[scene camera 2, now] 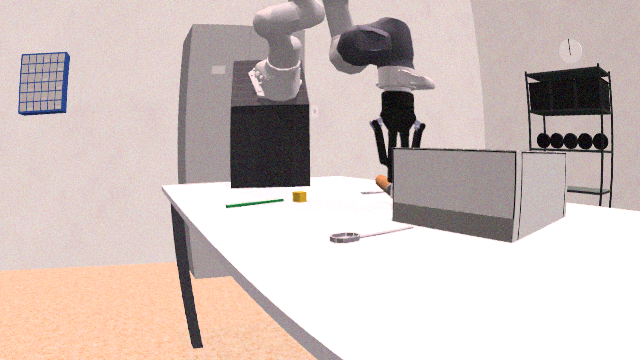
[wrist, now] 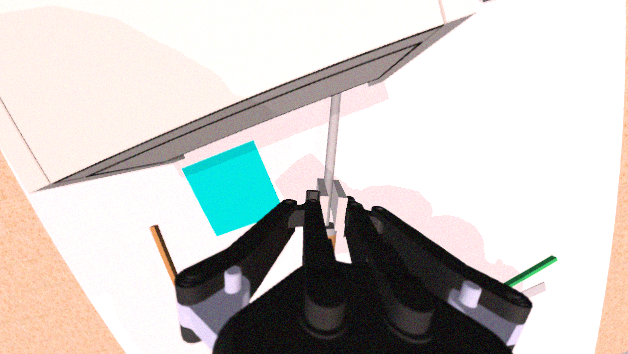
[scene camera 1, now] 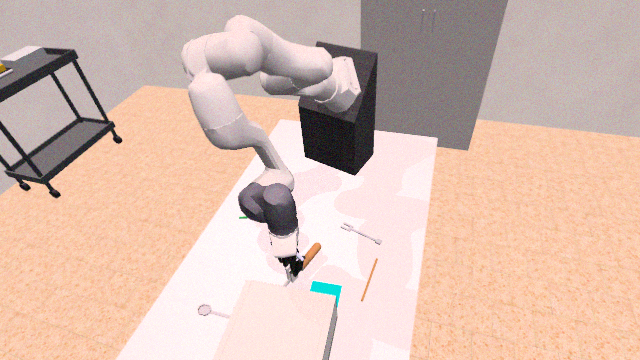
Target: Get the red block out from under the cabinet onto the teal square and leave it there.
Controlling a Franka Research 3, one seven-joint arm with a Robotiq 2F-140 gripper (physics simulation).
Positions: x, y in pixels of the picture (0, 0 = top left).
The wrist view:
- gripper: 326, 190
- hooked rod: 336, 99
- teal square: 233, 188
